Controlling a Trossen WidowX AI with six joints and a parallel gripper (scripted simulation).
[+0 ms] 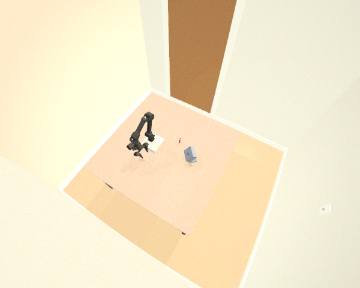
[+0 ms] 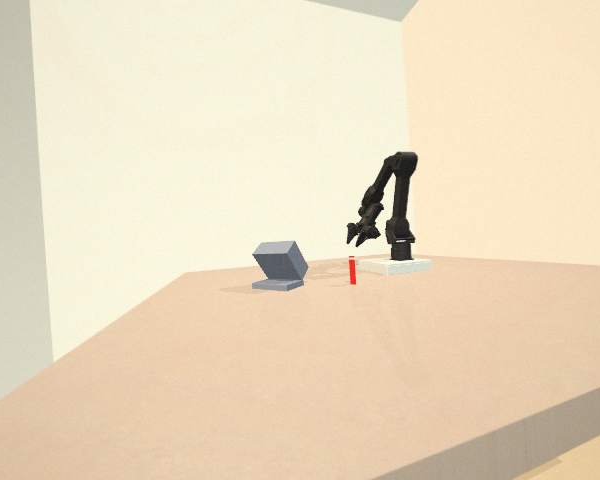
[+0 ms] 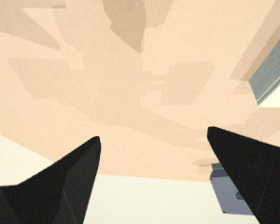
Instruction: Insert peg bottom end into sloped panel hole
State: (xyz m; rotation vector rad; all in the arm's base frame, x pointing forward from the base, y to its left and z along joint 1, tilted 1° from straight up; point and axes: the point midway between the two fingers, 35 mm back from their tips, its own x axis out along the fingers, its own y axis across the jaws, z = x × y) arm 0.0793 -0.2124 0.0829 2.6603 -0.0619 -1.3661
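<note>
Right now my gripper tip is 37 cm to the right of the red peg, 18 cm short of it and 4 cm above it. Round my gripper tip: sloped panel: 37 cm ahead, 28 cm to the left, 2 cm below; then flat foot: 39 cm ahead, 29 cm to the left, 9 cm below.
</note>
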